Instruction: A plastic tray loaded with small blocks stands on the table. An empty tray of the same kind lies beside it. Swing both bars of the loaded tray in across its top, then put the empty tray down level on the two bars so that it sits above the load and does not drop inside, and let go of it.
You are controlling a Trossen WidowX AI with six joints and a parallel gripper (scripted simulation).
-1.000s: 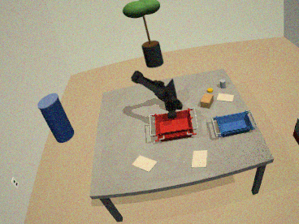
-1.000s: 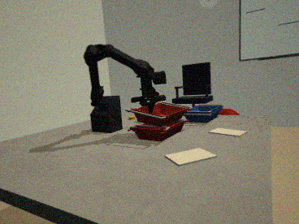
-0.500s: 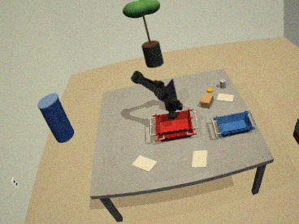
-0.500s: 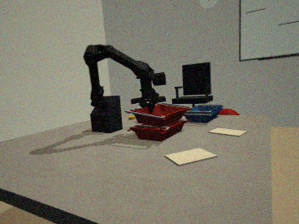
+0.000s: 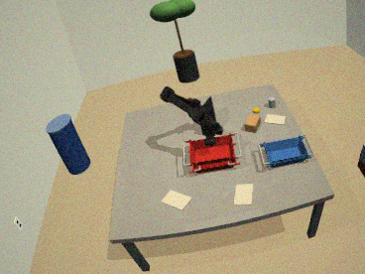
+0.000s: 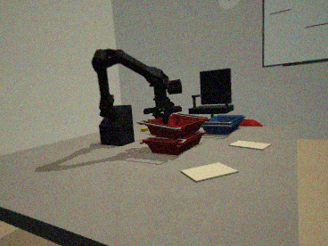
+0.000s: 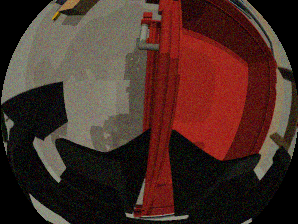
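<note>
The red tray is 80 mm ahead of my gripper tip and 20 mm above it. The rest, counted from my gripper tip: grey cylinder 520 mm to the left, 420 mm behind, 60 mm below; small yellow piece 390 mm behind, 380 mm to the left, 80 mm below; tan block 310 mm to the left, 220 mm behind, 60 mm below.
</note>
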